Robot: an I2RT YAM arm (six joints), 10 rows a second.
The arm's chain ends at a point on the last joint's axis. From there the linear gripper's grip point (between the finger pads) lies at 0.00 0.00 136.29 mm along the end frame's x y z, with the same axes.
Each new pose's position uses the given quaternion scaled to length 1; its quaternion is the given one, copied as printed.
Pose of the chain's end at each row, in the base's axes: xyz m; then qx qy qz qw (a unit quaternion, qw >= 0):
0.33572 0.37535 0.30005 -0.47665 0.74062 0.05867 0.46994
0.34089 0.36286 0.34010 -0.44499 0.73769 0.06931 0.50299
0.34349 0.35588 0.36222 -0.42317 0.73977 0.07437 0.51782
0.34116 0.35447 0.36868 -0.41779 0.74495 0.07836 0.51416
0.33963 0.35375 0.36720 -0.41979 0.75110 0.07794 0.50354
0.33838 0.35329 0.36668 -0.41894 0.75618 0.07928 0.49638
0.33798 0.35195 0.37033 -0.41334 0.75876 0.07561 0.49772
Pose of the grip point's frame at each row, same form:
0.42297 0.44825 0.22490 -0.47665 0.74062 0.05867 0.46994
0.43362 0.43781 0.27408 -0.44499 0.73769 0.06931 0.50299
0.43933 0.43061 0.30053 -0.42317 0.73977 0.07437 0.51782
0.43664 0.42893 0.30612 -0.41779 0.74495 0.07836 0.51416
0.43380 0.42733 0.30168 -0.41979 0.75110 0.07794 0.50354
0.43164 0.42632 0.29927 -0.41894 0.75618 0.07928 0.49638
0.43240 0.42366 0.30312 -0.41334 0.75876 0.07561 0.49772

